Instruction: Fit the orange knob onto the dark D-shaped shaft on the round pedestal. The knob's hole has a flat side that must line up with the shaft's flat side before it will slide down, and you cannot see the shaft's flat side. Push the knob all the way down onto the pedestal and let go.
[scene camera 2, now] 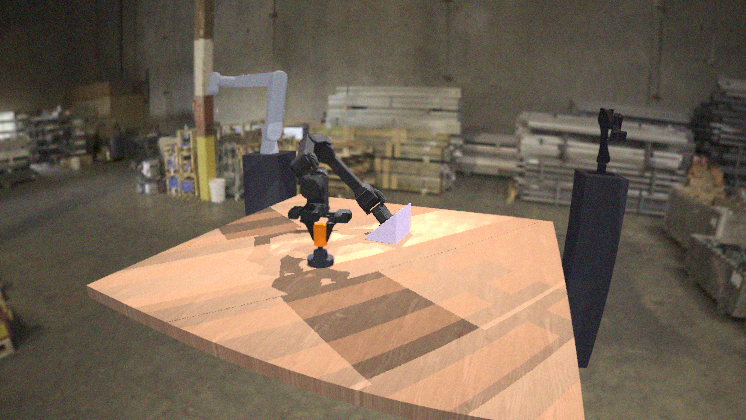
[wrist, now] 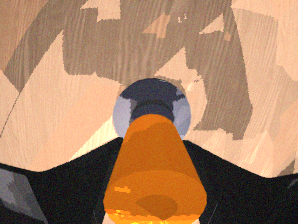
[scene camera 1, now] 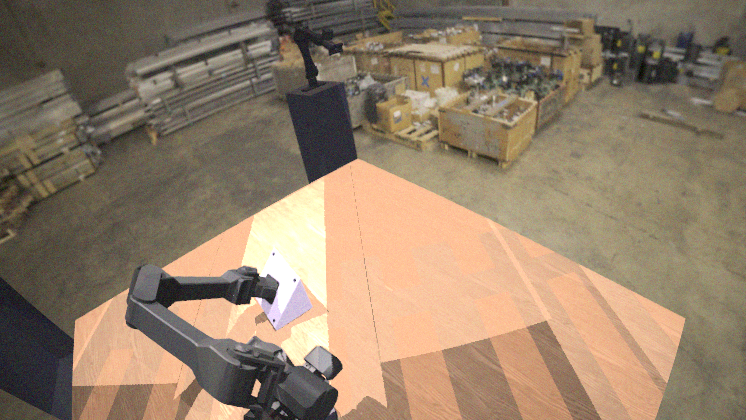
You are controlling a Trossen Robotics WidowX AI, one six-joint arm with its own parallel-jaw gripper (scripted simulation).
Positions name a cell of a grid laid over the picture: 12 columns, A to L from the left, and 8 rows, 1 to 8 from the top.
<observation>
The gripper (scene camera 2: F5) holds an orange knob.
The gripper also shows in the wrist view (wrist: G6).
</observation>
